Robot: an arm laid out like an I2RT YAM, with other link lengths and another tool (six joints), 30 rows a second.
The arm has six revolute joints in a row. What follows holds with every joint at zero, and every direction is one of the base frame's.
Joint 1 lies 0.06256 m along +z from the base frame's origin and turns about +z.
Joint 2 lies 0.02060 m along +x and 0.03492 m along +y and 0.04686 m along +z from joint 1 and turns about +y.
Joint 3 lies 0.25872 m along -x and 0.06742 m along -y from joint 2 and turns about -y.
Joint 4 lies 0.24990 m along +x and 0.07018 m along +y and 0.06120 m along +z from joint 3 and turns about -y.
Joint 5 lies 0.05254 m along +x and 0.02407 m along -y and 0.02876 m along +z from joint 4 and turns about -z.
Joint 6 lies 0.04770 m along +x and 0.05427 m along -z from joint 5 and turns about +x.
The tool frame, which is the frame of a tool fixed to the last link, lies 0.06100 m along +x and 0.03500 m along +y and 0.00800 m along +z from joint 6; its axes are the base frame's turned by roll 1.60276, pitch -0.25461 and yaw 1.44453 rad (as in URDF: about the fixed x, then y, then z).
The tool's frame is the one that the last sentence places.
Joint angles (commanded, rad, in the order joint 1, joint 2, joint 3, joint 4, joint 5, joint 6), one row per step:
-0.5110 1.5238 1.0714 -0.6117 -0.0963 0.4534
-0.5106 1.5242 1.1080 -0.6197 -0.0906 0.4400
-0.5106 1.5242 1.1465 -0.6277 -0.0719 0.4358
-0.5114 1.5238 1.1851 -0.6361 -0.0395 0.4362
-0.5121 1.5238 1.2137 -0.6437 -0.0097 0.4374
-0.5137 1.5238 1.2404 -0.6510 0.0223 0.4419
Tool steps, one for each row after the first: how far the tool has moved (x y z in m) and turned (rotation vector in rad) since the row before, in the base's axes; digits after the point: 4 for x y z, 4 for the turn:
0.0048 -0.0029 0.0109 -0.0245 -0.0200 0.0091
0.0043 -0.0046 0.0116 -0.0309 -0.0180 -0.0062
0.0033 -0.0061 0.0116 -0.0384 -0.0135 -0.0189
0.0018 -0.0050 0.0085 -0.0310 -0.0066 -0.0187
0.0011 -0.0054 0.0080 -0.0298 -0.0055 -0.0240

